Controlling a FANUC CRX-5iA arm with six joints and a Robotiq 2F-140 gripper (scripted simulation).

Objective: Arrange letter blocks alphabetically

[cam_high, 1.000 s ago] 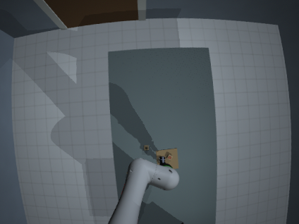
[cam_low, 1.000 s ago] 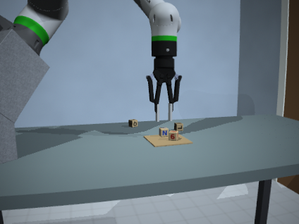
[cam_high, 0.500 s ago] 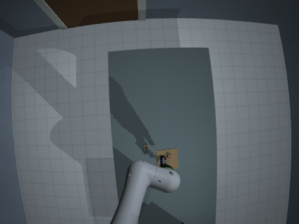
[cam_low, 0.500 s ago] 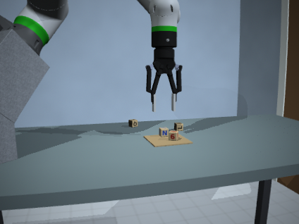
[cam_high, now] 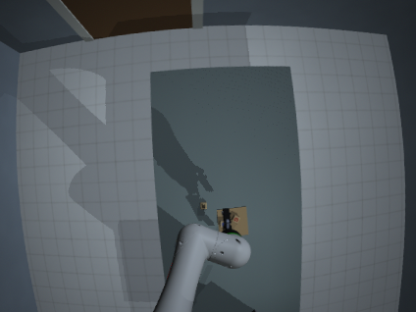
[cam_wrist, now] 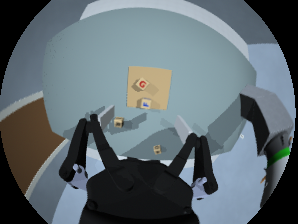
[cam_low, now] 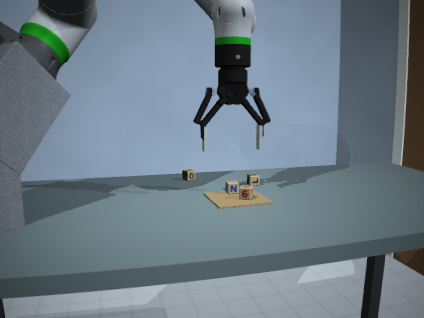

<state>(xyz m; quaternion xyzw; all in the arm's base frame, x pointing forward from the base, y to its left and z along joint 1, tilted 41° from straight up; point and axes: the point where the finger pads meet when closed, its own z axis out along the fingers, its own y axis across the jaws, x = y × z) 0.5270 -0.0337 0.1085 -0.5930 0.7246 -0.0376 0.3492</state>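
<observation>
Right now my hand is 130 mm above the tan mat and 50 mm to the left of it.
</observation>
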